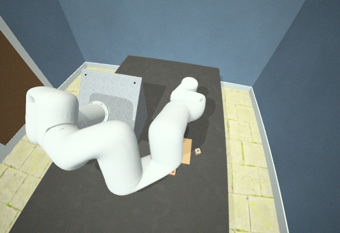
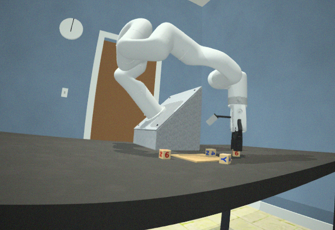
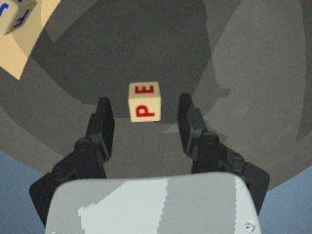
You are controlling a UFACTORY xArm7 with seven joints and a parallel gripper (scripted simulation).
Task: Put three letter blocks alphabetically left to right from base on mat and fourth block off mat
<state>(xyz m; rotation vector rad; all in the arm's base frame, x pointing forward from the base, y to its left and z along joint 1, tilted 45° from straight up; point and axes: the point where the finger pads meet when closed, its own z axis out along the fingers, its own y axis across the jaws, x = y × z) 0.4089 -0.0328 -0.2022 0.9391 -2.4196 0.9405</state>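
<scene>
Right now the tan mat is 180 mm to the right of my hand, 40 mm below it and 10 mm behind it. The rest, counted from my hand: block: 140 mm to the right, 20 mm below.
</scene>
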